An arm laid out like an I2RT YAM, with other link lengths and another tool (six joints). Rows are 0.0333 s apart.
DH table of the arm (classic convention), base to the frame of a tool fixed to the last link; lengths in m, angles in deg. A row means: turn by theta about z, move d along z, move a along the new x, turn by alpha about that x. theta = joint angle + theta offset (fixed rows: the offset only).
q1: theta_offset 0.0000, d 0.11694, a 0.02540, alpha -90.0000
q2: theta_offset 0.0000, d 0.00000, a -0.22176, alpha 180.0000
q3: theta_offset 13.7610, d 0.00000, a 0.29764, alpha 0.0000
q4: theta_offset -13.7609, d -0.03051, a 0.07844, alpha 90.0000
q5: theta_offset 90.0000, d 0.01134, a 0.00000, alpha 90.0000
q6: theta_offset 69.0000, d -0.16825, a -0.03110, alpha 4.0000
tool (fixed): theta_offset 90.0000, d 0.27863, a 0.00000, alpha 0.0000
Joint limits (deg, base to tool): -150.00..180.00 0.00..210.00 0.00..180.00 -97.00..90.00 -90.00..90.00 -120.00..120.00
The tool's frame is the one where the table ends.
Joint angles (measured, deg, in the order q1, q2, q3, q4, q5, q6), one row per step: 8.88, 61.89, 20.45, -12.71, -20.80, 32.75; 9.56, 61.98, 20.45, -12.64, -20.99, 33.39; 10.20, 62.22, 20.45, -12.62, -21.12, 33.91; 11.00, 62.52, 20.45, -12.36, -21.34, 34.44; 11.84, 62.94, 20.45, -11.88, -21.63, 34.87; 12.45, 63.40, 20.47, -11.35, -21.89, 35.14; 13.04, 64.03, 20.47, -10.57, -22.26, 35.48; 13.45, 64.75, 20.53, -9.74, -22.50, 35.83; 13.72, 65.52, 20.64, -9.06, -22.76, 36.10; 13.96, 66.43, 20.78, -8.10, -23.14, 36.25; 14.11, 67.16, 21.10, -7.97, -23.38, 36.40
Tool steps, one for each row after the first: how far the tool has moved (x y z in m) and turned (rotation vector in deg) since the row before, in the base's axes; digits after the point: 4 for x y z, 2 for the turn. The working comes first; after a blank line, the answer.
Tool pose at each row, in the base's axes (x y z in m, rotation vector in deg; the steps are taken from these numbers as rounded here): 0.2973, 0.0928, 0.0292, 113.34, 118.94, 56.39; 0.2960, 0.0963, 0.0286, 113.59, 119.44, 56.75; 0.2944, 0.0996, 0.0273, 113.89, 120.04, 56.83; 0.2930, 0.1039, 0.0262, 113.92, 120.79, 57.18; 0.2917, 0.1086, 0.0251, 113.71, 121.68, 57.70; 0.2910, 0.1123, 0.0240, 113.46, 122.37, 58.15; 0.2905, 0.1160, 0.0225, 113.26, 123.03, 58.78; 0.2907, 0.1186, 0.0211, 113.23, 123.38, 59.27; 0.2909, 0.1206, 0.0194, 113.33, 123.70, 59.59; 0.2916, 0.1228, 0.0178, 113.16, 124.07, 60.19; 0.2919, 0.1242, 0.0165, 113.46, 124.47, 60.16

-0.0013, 0.0035, -0.0006, 0.46, 0.33, 0.31; -0.0016, 0.0033, -0.0013, 0.32, 0.47, 0.32; -0.0014, 0.0043, -0.0011, 0.41, 0.31, 0.52; -0.0013, 0.0047, -0.0011, 0.45, 0.19, 0.69; -0.0007, 0.0037, -0.0011, 0.34, 0.09, 0.56; -0.0005, 0.0037, -0.0015, 0.48, 0.07, 0.55; 0.0002, 0.0026, -0.0014, 0.39, 0.06, 0.29; 0.0002, 0.0020, -0.0017, 0.32, 0.16, 0.22; 0.0007, 0.0022, -0.0016, 0.41, -0.04, 0.35; 0.0003, 0.0014, -0.0013, 0.19, 0.40, 0.18
